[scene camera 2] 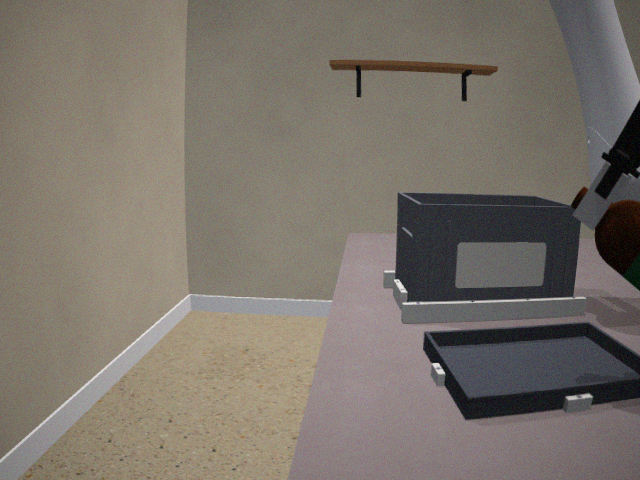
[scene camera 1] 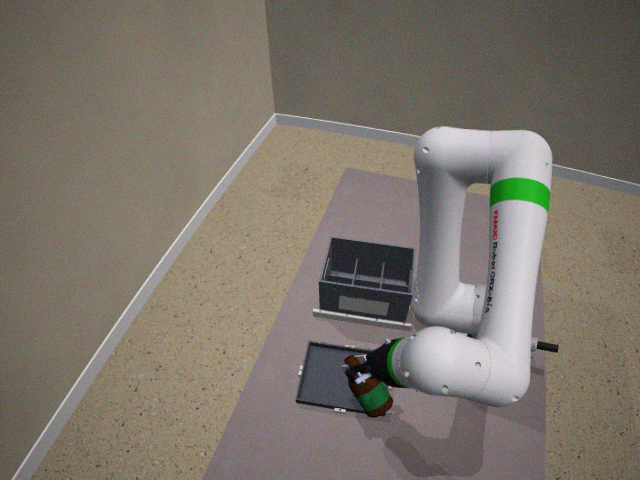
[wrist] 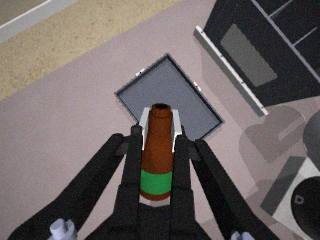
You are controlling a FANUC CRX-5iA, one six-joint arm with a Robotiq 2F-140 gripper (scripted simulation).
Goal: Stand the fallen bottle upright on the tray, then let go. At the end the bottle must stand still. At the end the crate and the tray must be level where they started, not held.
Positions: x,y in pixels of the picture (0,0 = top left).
Labels:
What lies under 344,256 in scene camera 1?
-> A crate.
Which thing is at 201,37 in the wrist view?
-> A white base strip.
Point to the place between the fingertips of my gripper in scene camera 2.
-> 586,220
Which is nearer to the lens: the bottle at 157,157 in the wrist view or the tray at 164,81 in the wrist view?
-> The bottle.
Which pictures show the tray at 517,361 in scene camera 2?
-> Scene camera 2, scene camera 1 and the wrist view: all of them.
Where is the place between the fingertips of my gripper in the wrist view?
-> At 160,116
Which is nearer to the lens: the crate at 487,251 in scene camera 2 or the tray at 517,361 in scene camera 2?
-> The tray.

